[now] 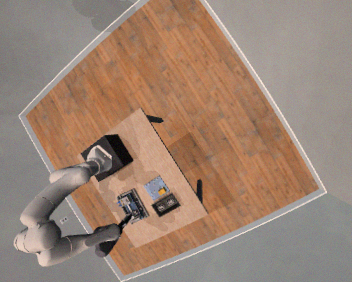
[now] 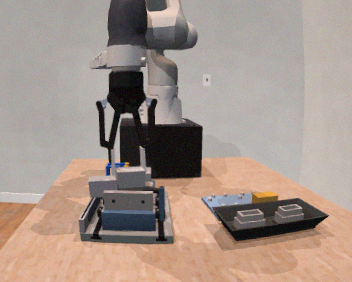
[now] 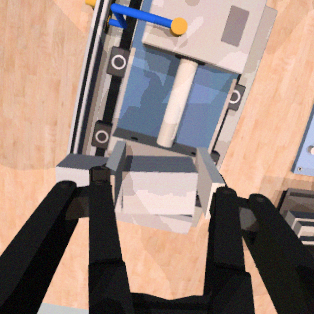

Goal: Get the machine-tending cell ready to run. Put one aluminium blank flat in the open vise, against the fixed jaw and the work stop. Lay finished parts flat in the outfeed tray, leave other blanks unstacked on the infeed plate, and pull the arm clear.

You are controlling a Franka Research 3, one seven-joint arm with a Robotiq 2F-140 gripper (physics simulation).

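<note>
My gripper [image 1: 131, 216] [image 2: 128, 169] [image 3: 160, 158] is shut on a grey aluminium blank [image 2: 131, 178] [image 3: 159, 194], held level over the near jaw [image 2: 129, 200] of the vise [image 1: 133, 206] [image 2: 86, 235] [image 3: 170, 107], outside the gap; contact with the jaw is unclear. Another grey block [image 2: 102, 186] [image 3: 75, 170] lies just outside the left finger and sticks out past the jaw's left side. The blue infeed plate [image 1: 152, 185] [image 2: 225, 201] [image 3: 304, 155] carries pegs. Two light finished parts [image 2: 249, 218] [image 2: 289, 213] lie in the black outfeed tray [image 2: 280, 230] [image 3: 286, 202].
An orange block [image 1: 162, 191] [image 2: 265, 196] stands at the infeed plate's corner by the tray. The vise's blue handle [image 3: 142, 16] is at its far end. A dark base block [image 1: 119, 150] [image 2: 175, 150] carries the arm at the table's back.
</note>
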